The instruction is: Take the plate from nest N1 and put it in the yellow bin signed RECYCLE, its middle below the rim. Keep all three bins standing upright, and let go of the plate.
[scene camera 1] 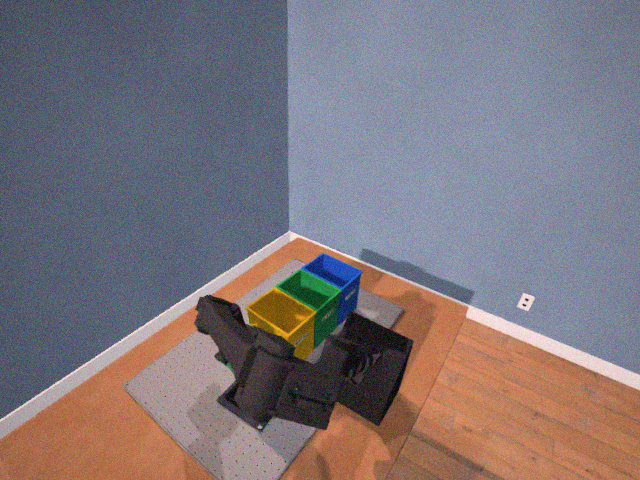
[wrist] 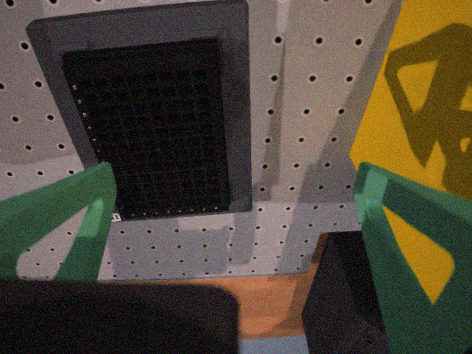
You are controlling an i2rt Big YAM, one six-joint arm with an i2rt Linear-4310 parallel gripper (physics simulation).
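Frame: origin at the arm's base, x ahead, y left, z up, level; millimetres.
Seen in the pictures: gripper, fingertip midpoint: point(wrist: 235, 175); arm's base, link origin: point(scene camera 1: 358, 359).
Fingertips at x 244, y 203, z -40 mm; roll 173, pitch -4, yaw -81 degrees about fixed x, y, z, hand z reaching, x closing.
Offsets run from my fingertips to a thing's top centre. "*": to the spot under its first point. Level surfaces: height alone.
A black plate with a grid of wells @(* 41 mm back, 35 mm left, 79 mm down) point(wrist: 160, 135) lies in a dark grey nest @(* 25 mm back, 12 mm right, 90 mm down) point(wrist: 238, 110) on the perforated board in the wrist view. A small white tag by the nest's lower left corner is partly hidden by a finger. My gripper point(wrist: 235, 175) is open and empty. Its left green fingertip overlaps the nest's lower left edge in view; its right one is well to the right, in front of the yellow bin. The yellow bin @(28 mm ahead, 160 mm right, 78 mm up) point(scene camera 1: 281, 310) point(wrist: 395, 145) stands upright, and its sign is too small to read. In the scene view the arm hides the plate and most of the fingers.
A green bin @(37 mm ahead, 292 mm right, 78 mm up) point(scene camera 1: 326, 320) and a blue bin @(47 mm ahead, 424 mm right, 78 mm up) point(scene camera 1: 350, 291) stand upright in a row behind the yellow bin. The black arm point(scene camera 1: 261, 379) rises in front of them. An open black box point(scene camera 1: 379, 384) point(wrist: 330, 300) stands to the right. The grey board @(102 mm down) point(scene camera 1: 160, 382) lies beneath.
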